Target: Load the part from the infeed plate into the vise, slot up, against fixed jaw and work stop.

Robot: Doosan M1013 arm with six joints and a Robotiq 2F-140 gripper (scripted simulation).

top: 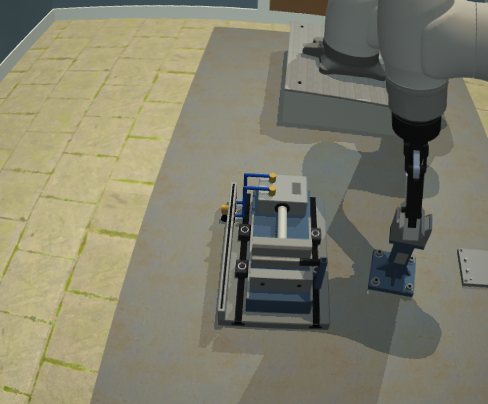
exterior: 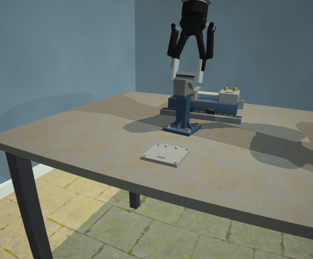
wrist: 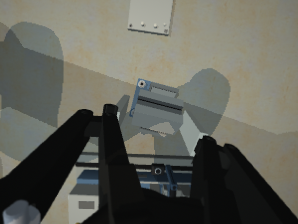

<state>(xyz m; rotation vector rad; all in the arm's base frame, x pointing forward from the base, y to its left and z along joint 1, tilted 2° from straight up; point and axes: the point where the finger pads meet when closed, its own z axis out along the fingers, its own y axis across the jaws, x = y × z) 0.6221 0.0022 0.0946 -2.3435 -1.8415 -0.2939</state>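
My hand is 20 mm above the part, 10 mm to the right of it and 10 mm short of it. The rest, counted from my hand: work stop 170 mm to the right, 90 mm below, 40 mm ahead; moving jaw 210 mm to the right, 100 mm below, 10 mm ahead; blue pedestal 120 mm below, 10 mm to the left, 10 mm ahead.
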